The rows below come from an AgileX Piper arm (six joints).
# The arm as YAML. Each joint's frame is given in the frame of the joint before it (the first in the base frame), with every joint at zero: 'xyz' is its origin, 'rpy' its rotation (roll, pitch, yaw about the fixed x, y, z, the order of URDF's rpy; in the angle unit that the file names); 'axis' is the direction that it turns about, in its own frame. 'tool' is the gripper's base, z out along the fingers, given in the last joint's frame.
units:
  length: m
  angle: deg
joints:
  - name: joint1
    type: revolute
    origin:
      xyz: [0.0, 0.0, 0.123]
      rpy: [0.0, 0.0, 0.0]
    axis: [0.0, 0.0, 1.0]
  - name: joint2
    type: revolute
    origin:
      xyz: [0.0, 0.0, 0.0]
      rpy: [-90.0, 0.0, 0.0]
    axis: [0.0, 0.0, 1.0]
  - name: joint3
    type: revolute
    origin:
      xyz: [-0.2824, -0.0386, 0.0]
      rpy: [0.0, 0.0, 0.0]
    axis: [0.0, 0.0, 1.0]
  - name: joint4
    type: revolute
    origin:
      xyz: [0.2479, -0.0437, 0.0]
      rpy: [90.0, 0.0, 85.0]
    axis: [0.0, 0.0, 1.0]
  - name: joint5
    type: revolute
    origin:
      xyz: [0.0, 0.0, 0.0]
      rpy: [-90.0, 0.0, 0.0]
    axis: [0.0, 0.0, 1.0]
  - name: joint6
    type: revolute
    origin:
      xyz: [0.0, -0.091, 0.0]
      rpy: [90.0, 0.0, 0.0]
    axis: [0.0, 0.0, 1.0]
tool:
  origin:
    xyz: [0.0, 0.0, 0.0]
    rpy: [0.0, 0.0, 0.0]
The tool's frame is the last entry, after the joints.
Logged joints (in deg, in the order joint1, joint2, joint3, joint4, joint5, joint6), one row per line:
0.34, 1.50, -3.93, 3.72, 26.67, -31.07
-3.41, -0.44, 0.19, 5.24, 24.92, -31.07
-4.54, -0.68, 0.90, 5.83, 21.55, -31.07
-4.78, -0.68, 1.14, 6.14, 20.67, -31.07
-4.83, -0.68, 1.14, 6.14, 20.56, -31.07
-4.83, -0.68, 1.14, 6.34, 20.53, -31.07
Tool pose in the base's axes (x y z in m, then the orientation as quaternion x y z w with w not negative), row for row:
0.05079, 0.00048, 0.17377, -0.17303, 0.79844, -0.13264, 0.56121
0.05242, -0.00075, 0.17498, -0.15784, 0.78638, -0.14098, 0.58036
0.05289, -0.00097, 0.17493, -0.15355, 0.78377, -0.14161, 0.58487
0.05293, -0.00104, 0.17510, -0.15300, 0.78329, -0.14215, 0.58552
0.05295, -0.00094, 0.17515, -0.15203, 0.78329, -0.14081, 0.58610
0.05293, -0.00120, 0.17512, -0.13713, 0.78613, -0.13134, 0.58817
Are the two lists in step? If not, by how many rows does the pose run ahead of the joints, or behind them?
The pose runs 1 row ahead of the joints: the pose in row i belongs to the joints in row i + 1.
